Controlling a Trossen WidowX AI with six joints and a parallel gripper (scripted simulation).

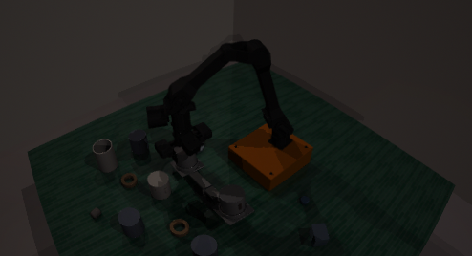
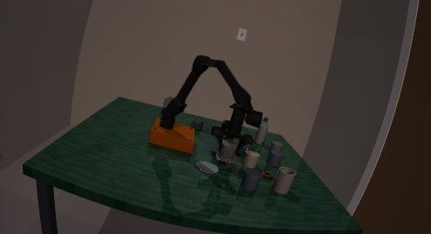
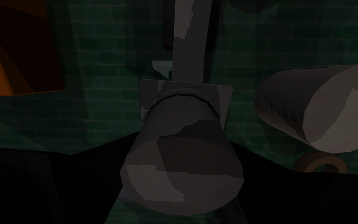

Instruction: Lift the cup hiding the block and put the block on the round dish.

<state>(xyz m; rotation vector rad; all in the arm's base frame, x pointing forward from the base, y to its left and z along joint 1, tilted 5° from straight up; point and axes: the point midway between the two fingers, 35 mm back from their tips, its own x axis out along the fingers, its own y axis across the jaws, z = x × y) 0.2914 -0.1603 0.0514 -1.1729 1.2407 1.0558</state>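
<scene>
Right now the round dish is 9 cm behind my gripper tip, 9 cm to the right of it and 5 cm below it. From my gripper tip the other things lie so: bottle 30 cm ahead, 43 cm to the left, 6 cm above; then block 1 cm below; then balance 2 cm ahead, 14 cm to the left, 2 cm below.
</scene>
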